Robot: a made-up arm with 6 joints.
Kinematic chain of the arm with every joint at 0, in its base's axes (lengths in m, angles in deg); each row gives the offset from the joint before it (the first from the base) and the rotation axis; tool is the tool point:
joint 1: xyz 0 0 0.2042 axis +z
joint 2: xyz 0 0.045 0 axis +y
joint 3: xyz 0 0 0.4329 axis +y
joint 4: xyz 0 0 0.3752 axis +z
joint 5: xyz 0 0 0 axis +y
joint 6: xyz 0 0 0.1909 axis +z
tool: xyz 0 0 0
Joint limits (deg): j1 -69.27..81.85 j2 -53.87..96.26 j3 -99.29..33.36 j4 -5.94..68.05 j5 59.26..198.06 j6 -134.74..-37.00
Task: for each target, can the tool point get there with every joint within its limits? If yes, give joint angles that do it. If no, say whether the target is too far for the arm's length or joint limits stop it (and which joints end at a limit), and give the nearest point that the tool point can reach.
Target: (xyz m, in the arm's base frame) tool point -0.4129 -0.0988 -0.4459
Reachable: no: joint limits stop it (at a limit: joint 2, joint 3, joint 4, joint 5) | nearest point -0.6307 -0.1509 0.0653 | short by 0.558 m
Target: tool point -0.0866 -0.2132 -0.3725
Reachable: no: joint limits stop it (at a limit: joint 1, joint 2, joint 3, joint 4) | nearest point 0.2203 -0.5068 -0.1724 | short by 0.470 m
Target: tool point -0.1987 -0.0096 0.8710
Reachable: yes | joints 37.13 -15.80 -19.30 32.40 138.89 -100.75
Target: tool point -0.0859 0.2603 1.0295
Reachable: yes | joints -43.89 -16.42 -23.51 25.89 85.11 -98.36
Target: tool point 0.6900 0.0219 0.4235
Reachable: yes | joints -2.41 83.66 -57.74 2.16 124.48 -51.33
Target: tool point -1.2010 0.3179 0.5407
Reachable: no: too far | nearest point -0.8226 0.2177 0.5050 | short by 0.393 m
